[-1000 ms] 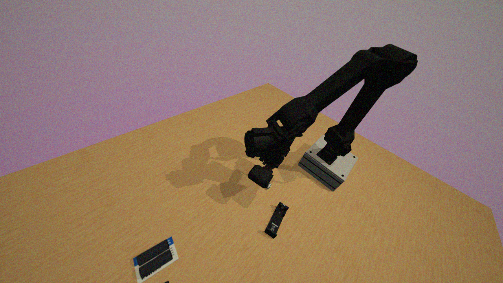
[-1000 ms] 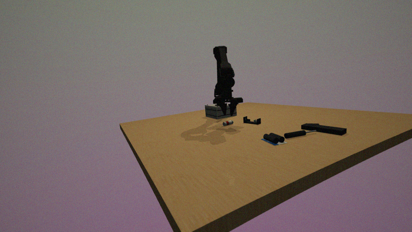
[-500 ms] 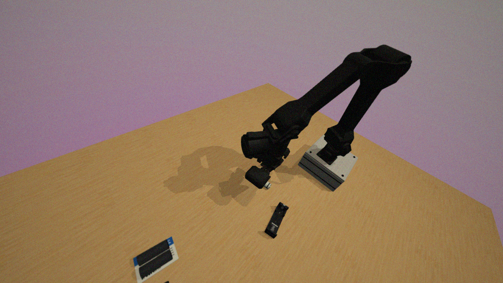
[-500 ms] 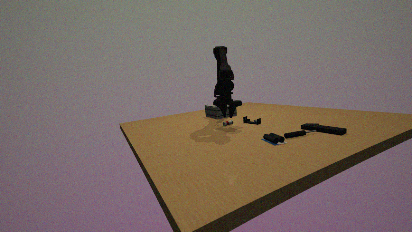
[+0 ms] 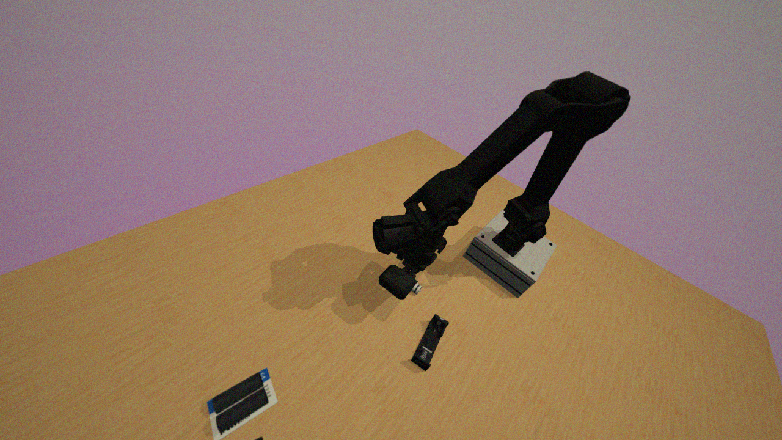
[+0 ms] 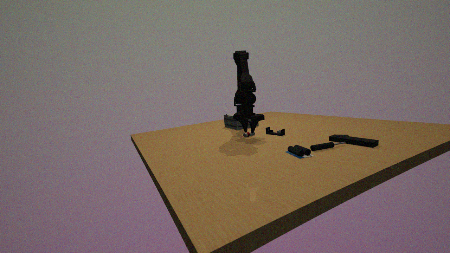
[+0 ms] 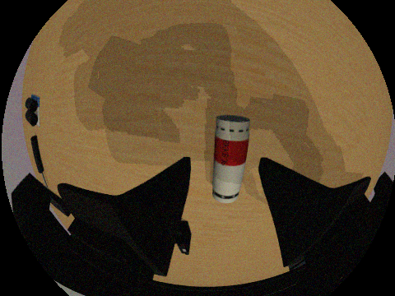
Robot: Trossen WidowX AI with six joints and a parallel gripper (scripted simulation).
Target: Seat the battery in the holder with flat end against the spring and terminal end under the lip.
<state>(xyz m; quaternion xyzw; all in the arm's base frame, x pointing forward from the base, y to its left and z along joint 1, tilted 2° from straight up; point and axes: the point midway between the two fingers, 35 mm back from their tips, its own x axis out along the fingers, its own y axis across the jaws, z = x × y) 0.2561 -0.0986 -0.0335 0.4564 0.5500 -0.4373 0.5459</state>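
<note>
Now: the battery 1 cm below my gripper tip. Also, from my gripper tip: black-handled screwdriver 38 cm ahead, 13 cm to the left, 1 cm below; then black remote 39 cm ahead, 25 cm to the left, 1 cm below.
</note>
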